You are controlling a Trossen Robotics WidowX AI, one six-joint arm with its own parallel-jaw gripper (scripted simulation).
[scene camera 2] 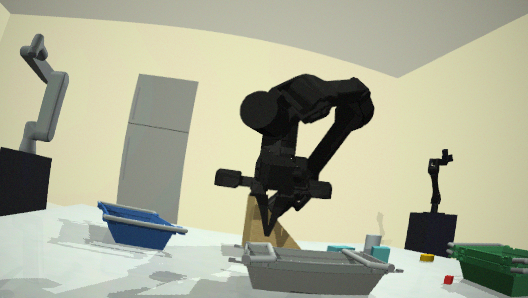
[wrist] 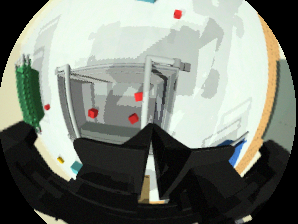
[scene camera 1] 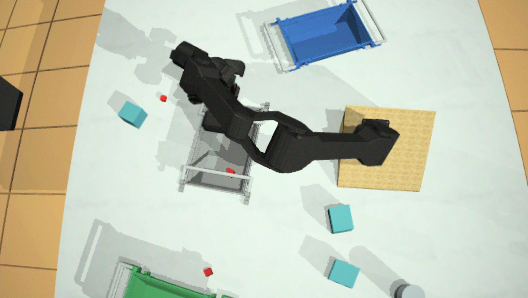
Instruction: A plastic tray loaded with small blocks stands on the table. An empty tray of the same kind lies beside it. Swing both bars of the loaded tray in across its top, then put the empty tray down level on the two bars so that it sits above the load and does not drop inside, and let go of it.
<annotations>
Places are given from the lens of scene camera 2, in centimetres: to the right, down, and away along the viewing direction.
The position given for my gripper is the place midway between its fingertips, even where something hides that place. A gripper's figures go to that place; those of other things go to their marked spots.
my gripper point(scene camera 2: 266, 236): 0, 14, 60
blue tray point(scene camera 2: 128, 225): -28, 16, 68
</annotations>
